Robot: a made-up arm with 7 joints. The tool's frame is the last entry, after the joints.
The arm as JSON. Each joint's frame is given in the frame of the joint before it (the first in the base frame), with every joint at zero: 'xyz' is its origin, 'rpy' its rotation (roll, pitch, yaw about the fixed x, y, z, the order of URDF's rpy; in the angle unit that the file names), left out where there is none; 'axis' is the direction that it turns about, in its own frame. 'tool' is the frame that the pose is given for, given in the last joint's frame.
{
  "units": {
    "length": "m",
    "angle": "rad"
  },
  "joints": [
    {
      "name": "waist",
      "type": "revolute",
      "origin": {
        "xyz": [
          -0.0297,
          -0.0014,
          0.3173
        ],
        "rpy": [
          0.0,
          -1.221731,
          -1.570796
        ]
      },
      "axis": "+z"
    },
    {
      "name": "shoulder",
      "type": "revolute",
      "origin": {
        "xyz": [
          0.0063,
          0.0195,
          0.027
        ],
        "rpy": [
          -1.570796,
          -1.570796,
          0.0
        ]
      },
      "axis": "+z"
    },
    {
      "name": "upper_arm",
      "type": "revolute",
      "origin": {
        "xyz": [
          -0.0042,
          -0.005,
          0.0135
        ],
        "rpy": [
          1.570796,
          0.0,
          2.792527
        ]
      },
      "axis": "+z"
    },
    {
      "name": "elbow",
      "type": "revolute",
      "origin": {
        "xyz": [
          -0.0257,
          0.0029,
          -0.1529
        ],
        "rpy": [
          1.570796,
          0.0,
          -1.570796
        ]
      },
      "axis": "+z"
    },
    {
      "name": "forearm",
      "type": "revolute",
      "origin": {
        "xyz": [
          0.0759,
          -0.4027,
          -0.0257
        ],
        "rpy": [
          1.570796,
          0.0,
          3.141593
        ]
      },
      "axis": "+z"
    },
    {
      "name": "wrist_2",
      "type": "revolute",
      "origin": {
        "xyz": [
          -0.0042,
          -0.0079,
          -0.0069
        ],
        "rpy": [
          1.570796,
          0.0,
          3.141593
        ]
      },
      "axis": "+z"
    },
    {
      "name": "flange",
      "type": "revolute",
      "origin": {
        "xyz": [
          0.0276,
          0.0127,
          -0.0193
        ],
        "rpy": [
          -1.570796,
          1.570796,
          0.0
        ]
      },
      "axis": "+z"
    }
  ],
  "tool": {
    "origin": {
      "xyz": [
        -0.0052,
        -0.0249,
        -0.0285
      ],
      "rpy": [
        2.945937,
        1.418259,
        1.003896
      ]
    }
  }
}
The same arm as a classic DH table. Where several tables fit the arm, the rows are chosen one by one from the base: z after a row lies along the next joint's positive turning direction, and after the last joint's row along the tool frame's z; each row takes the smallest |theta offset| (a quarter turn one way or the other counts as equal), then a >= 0, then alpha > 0; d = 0 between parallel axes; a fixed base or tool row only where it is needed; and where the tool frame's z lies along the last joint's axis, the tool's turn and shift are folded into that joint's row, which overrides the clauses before.
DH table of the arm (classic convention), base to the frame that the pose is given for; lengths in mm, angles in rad. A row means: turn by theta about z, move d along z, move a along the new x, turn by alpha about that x. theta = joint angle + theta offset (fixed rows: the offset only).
base (fixed): a -29.7; alpha -1.2218; d 317.8; theta0 0
waist: a 6.3; alpha -1.5708; d 25.5; theta0 -1.5708
shoulder: a 2.2; alpha 1.5708; d 33; theta0 1.2218
upper_arm: a 2.9; alpha -1.5708; d -159; theta0 1.5708
elbow: a -75.9; alpha 1.5708; d 0; theta0 0
forearm: a -4.2; alpha -1.5708; d -409.6; theta0 0
wrist_2: a -27.6; alpha 1.5708; d -27.2; theta0 0
flange: a -4.1; alpha -1.7204; d -12; theta0 1.2018
tool (fixed): a 0; alpha 0; d 25.4; theta0 1.6007

